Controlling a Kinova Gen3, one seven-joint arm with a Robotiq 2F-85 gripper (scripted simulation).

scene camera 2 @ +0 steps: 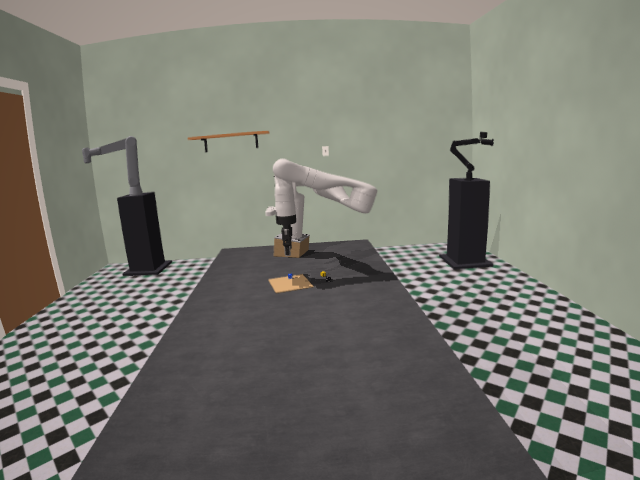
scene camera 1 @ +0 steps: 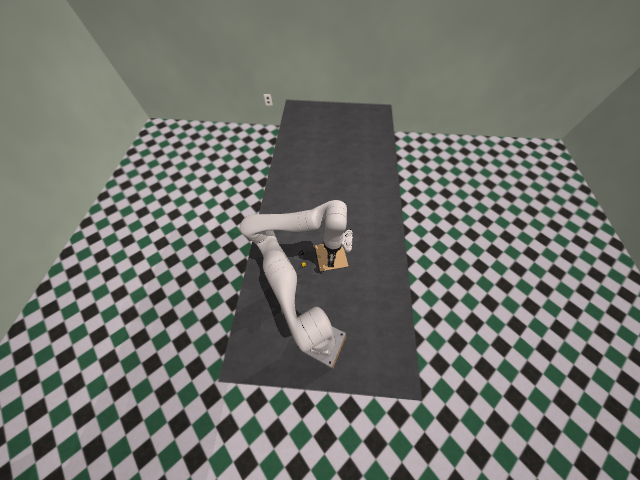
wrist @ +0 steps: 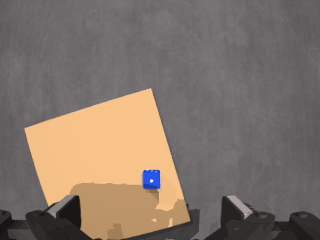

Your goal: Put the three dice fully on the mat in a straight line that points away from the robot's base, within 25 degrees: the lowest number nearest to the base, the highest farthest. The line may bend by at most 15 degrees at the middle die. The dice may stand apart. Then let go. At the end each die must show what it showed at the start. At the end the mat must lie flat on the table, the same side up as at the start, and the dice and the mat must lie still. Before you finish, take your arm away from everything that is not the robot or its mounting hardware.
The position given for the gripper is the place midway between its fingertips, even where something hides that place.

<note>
In view: the gripper (wrist: 150,213) and a tan mat (wrist: 99,153).
</note>
